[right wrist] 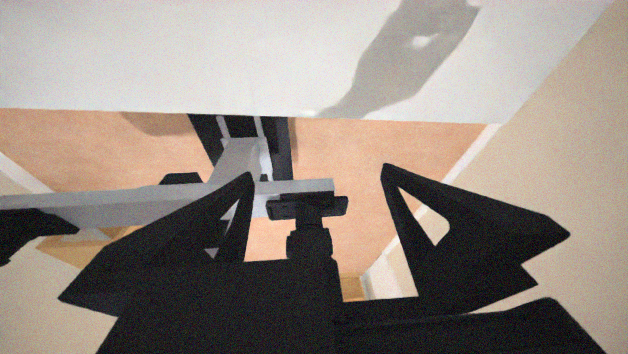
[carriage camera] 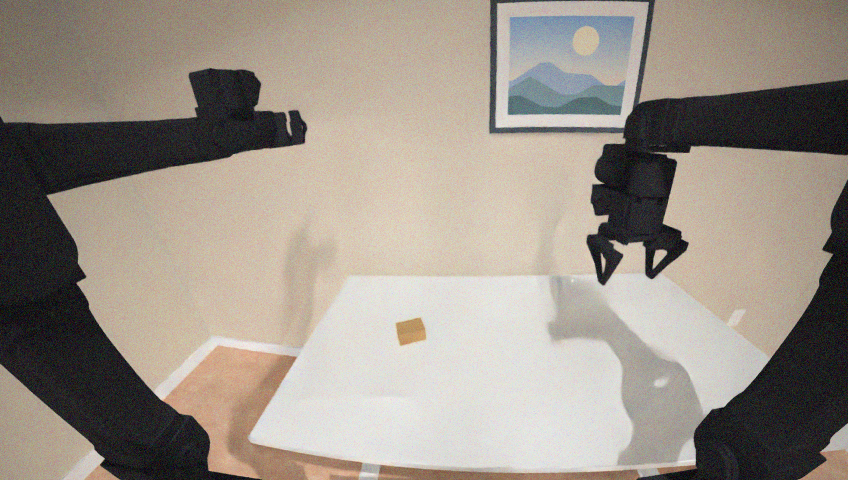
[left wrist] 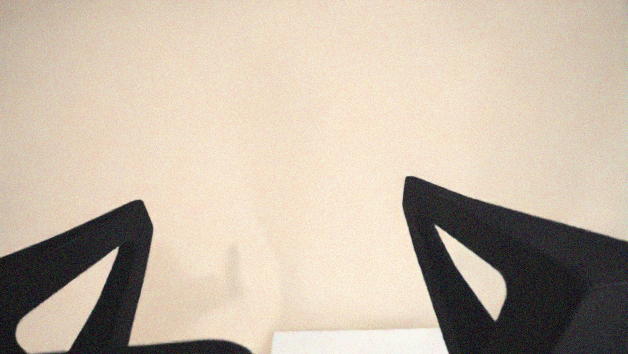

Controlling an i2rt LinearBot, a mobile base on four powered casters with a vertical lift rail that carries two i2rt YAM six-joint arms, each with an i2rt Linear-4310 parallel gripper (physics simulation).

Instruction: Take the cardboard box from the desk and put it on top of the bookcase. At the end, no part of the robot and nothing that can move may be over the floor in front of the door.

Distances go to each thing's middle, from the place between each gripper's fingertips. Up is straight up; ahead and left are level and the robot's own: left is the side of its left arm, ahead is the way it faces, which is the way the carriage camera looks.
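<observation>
I can see my right gripper, and from the framed mountain picture point(carriage camera: 548, 73) it's 640 mm short of it, 450 mm below it and 160 mm to the left of it.
As for my left hand, the framed mountain picture is 830 mm to the right of it, 390 mm ahead of it and 170 mm above it.
</observation>
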